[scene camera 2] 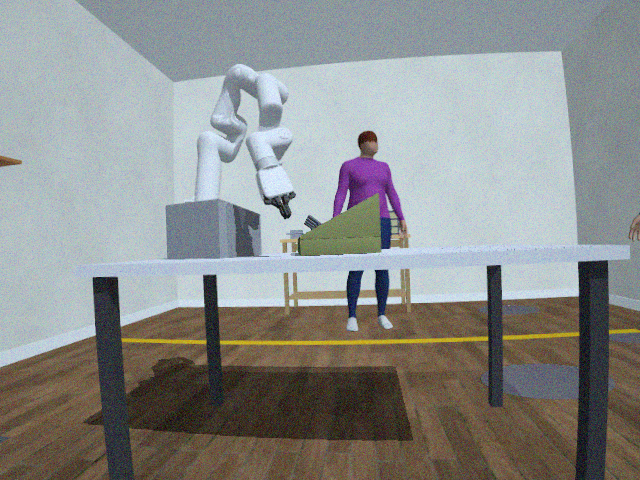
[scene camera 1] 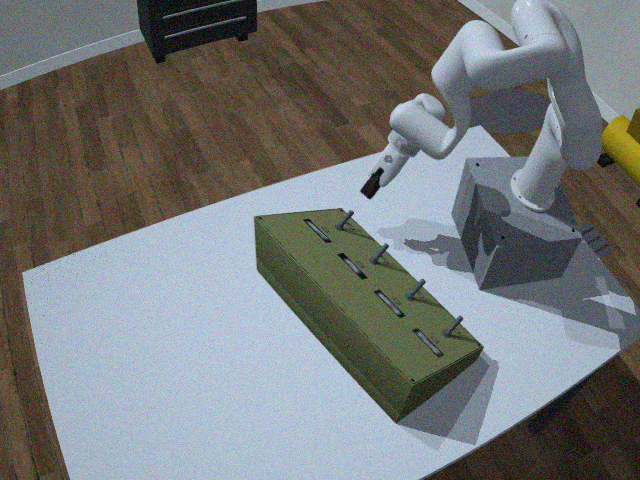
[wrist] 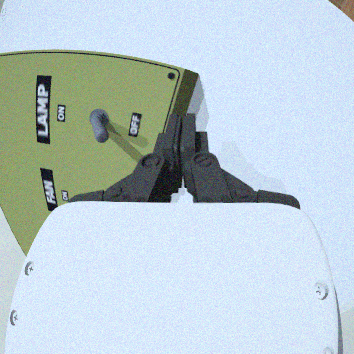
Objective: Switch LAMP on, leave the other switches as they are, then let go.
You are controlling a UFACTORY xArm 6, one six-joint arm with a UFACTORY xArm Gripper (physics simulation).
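Seen in the pictures: gripper, fingertip midpoint: [scene camera 2: 287,217] [scene camera 1: 366,194] [wrist: 184,132]; arm's base at its link origin: [scene camera 2: 205,209] [scene camera 1: 532,190].
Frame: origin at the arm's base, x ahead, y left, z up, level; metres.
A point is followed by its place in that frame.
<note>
The olive switch panel [scene camera 1: 310,268] @[z -0.008, x 0.591, y -0.097 m] [scene camera 2: 356,227] @[z -0.106, x 0.546, y -0.276 m] [wrist: 75,70] @[z -0.077, x 0.466, y -0.259 m] stands on the table. The LAMP lever [scene camera 1: 344,220] @[z -0.072, x 0.422, y -0.211 m] [wrist: 100,126] @[z -0.064, x 0.406, y -0.221 m] is grey; in the wrist view it stands between its ON label [wrist: 61,113] @[z -0.072, x 0.474, y -0.210 m] and OFF label [wrist: 135,124] @[z -0.111, x 0.397, y -0.216 m]. In scene camera 1 it leans parallel to the other three levers, towards the panel's low edge on the robot's side. My gripper [scene camera 1: 367,194] @[z -0.064, x 0.335, y -0.247 m] [scene camera 2: 286,215] @[z -0.064, x 0.335, y -0.247 m] [wrist: 184,132] @[z -0.064, x 0.335, y -0.247 m] is shut and empty, held above and beyond that low edge, apart from the lever. The FAN label [wrist: 48,189] @[z -0.059, x 0.490, y -0.094 m] is beside LAMP; its lever is hidden in the wrist view.
Three other levers [scene camera 1: 379,253] @[z -0.071, x 0.413, y -0.092 m] [scene camera 1: 415,289] @[z -0.071, x 0.406, y 0.027 m] [scene camera 1: 453,326] @[z -0.071, x 0.397, y 0.147 m] stand in a row along the panel. The grey robot base block [scene camera 1: 527,253] @[z -0.060, x 0.113, y 0.107 m] [scene camera 2: 193,232] @[z -0.093, x -0.013, y -0.114 m] stands on the white table [scene camera 1: 155,335] @[z -0.187, x 0.916, y -0.230 m] [scene camera 2: 465,254] @[z -0.192, x 0.777, y -0.540 m]. A person [scene camera 2: 368,180] stands behind the table.
</note>
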